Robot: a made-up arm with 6 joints.
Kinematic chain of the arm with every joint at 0, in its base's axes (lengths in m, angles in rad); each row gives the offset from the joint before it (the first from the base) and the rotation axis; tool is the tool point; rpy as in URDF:
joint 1: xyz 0 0 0.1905 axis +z
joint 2: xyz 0 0 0 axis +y
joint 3: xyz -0.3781 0 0.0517 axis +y
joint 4: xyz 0.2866 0 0.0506 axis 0.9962 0 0.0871
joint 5: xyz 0 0 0 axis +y
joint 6: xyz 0.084 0 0.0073 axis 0.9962 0 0.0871
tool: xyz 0 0 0 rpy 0 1.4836 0
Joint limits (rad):
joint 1: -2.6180..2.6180
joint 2: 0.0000..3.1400
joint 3: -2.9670..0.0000
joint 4: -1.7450..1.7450
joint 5: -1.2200..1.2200
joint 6: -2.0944..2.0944
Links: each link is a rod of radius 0.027 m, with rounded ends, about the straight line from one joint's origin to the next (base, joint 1, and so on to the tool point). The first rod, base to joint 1, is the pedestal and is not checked.
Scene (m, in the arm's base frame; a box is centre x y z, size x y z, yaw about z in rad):
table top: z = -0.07
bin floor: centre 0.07 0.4 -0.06 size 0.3 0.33 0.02 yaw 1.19
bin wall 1: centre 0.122 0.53 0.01 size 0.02 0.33 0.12 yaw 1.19
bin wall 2: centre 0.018 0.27 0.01 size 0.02 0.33 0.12 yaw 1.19
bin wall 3: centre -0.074 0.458 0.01 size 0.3 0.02 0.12 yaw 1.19
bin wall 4: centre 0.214 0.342 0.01 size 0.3 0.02 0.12 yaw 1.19
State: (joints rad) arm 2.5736 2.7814 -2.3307 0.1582 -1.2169 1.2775
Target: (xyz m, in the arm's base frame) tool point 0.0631 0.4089 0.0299
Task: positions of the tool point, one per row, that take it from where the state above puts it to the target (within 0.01 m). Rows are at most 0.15 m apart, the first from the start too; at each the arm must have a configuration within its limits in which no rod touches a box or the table.
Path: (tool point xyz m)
1: -0.4948 0.4794 0.2393
2: -0.3798 0.5363 0.2206
3: -0.2553 0.5570 0.2040
4: -0.1326 0.5404 0.1907
5: -0.0231 0.4890 0.1819
6: 0.0631 0.4089 0.1785
7: 0.0635 0.4156 0.1054
8: 0.0631 0.4089 0.0299

